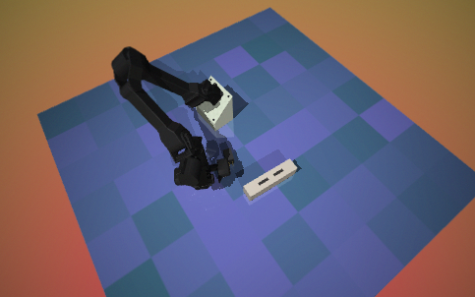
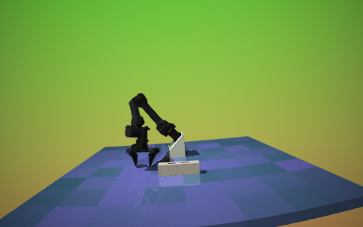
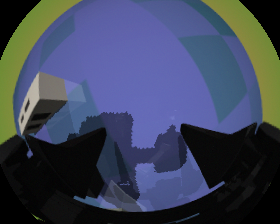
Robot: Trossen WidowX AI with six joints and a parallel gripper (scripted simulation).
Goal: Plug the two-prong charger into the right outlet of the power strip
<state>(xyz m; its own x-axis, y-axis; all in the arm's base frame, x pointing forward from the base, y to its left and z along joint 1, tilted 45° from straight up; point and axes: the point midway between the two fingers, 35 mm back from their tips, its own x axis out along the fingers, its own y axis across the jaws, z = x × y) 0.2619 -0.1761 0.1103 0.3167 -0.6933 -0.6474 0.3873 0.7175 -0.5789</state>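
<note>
My gripper tip is now 3 cm past the black charger and 12 cm to the right of it.
</note>
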